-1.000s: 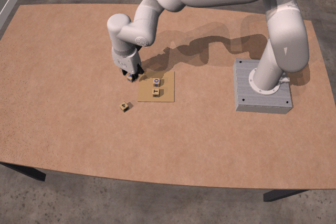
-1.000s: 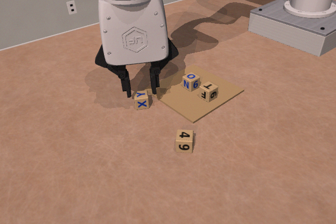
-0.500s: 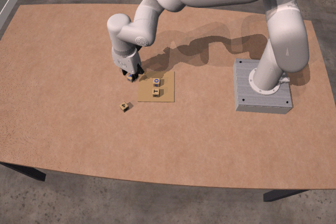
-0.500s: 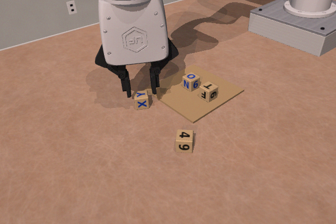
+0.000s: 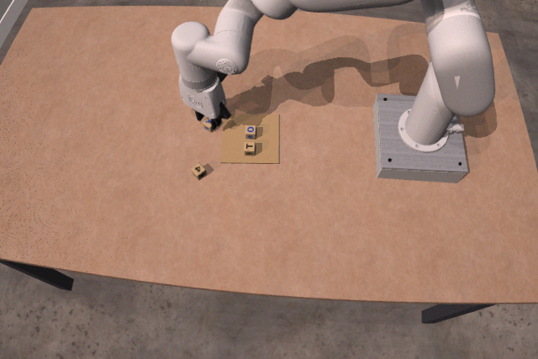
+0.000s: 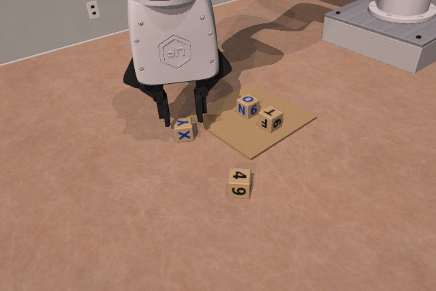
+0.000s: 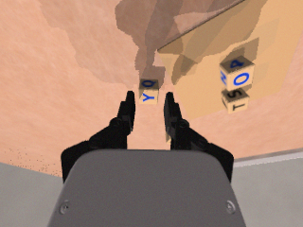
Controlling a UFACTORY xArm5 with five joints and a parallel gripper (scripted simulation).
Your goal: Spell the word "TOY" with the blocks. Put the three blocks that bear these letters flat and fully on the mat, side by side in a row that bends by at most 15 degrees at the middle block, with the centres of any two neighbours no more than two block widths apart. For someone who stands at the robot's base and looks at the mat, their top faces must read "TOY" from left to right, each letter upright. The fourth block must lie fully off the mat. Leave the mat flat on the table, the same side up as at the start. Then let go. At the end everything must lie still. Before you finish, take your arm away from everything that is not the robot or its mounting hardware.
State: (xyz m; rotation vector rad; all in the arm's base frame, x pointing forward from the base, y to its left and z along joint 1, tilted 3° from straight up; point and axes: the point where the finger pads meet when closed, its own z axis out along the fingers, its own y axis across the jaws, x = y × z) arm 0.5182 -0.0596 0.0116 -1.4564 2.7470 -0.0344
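Right now my hand is 10 cm past the O block, 3 cm to the right of it and 3 cm above it. Round my hand: tan mat 10 cm behind, 5 cm below, 4 cm to the left; then T block 10 cm behind, 7 cm to the left, 3 cm below.
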